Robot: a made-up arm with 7 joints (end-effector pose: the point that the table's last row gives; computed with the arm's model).
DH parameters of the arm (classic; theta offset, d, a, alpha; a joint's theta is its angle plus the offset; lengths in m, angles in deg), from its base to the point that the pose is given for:
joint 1: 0 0.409 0 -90
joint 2: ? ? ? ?
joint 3: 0 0.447 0.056 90
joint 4: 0 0 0.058 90
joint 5: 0 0.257 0 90
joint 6: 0 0 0.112 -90
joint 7: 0 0.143 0 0
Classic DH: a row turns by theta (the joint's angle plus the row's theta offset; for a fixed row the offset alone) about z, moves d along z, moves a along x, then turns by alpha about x.
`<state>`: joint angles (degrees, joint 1 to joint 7).
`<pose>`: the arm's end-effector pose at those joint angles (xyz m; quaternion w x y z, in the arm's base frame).
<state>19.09 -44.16 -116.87 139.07 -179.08 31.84 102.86</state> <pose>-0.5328 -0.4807 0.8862 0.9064 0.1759 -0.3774 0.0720</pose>
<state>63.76 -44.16 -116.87 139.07 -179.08 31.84 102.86</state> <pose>-0.0410 -0.7164 0.8862 0.8110 0.3061 -0.2822 0.4110</pose>
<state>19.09 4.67 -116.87 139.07 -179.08 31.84 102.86</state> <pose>0.0200 -0.2894 1.2205 0.9965 0.0657 0.0201 0.0479</pose>
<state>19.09 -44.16 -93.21 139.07 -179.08 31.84 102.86</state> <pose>-0.4377 -0.4830 0.9728 0.8826 0.1019 -0.3761 0.2629</pose>
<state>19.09 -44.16 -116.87 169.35 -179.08 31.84 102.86</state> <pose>-0.5833 -0.2957 1.0122 0.9426 -0.0656 -0.3271 -0.0135</pose>
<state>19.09 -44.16 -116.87 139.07 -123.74 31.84 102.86</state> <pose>-0.5244 -0.4792 0.9024 0.6938 -0.0254 -0.6240 0.3587</pose>
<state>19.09 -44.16 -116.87 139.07 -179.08 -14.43 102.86</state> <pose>-0.4436 -0.4962 0.7759 0.7331 0.5152 -0.3987 0.1954</pose>
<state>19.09 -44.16 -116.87 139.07 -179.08 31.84 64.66</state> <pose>-0.5328 -0.4807 0.8862 0.8800 0.2897 -0.2991 -0.2286</pose>
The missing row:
joint 2: 0 0 0 90
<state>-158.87 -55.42 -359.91 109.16 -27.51 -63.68 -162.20</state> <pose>0.4828 0.0982 0.9782 0.1231 -0.4015 0.1402 -0.8966</pose>
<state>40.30 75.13 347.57 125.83 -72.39 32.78 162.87</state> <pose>0.6703 0.4833 0.2462 0.1625 -0.7432 0.4635 -0.4544</pose>
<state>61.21 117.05 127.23 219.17 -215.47 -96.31 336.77</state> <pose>0.1886 0.4559 0.0987 0.3294 0.1003 -0.7769 -0.5271</pose>
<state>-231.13 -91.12 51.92 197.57 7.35 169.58 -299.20</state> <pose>0.3149 -0.5183 0.4379 0.7750 -0.1301 -0.5825 -0.2077</pose>
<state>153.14 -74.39 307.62 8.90 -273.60 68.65 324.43</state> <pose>0.0334 0.0723 0.5928 0.5408 -0.2471 -0.3666 0.7156</pose>
